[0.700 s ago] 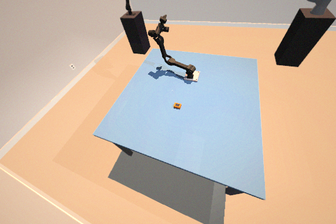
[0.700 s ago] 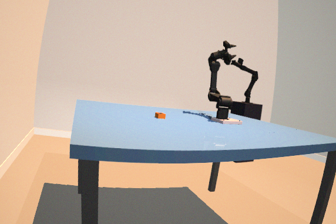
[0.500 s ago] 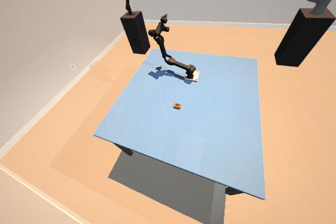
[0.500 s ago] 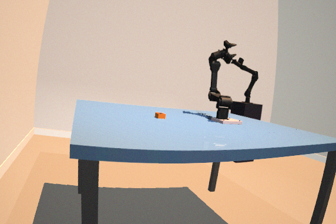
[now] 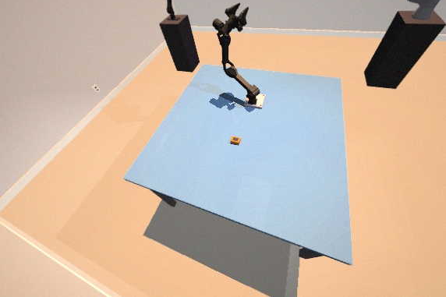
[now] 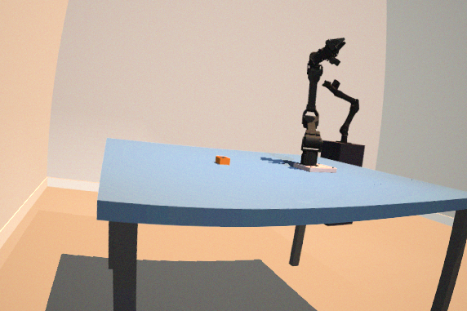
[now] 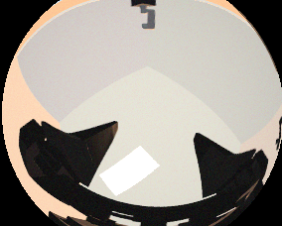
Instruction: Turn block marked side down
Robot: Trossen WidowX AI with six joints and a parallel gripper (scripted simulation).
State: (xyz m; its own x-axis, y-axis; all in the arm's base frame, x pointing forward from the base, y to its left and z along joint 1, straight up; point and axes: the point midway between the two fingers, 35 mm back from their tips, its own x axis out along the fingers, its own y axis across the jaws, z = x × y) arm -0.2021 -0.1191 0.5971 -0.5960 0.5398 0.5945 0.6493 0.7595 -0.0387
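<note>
Right now the orange block is 62 cm below my gripper tip, 60 cm ahead of it and 7 cm to the left of it.
</note>
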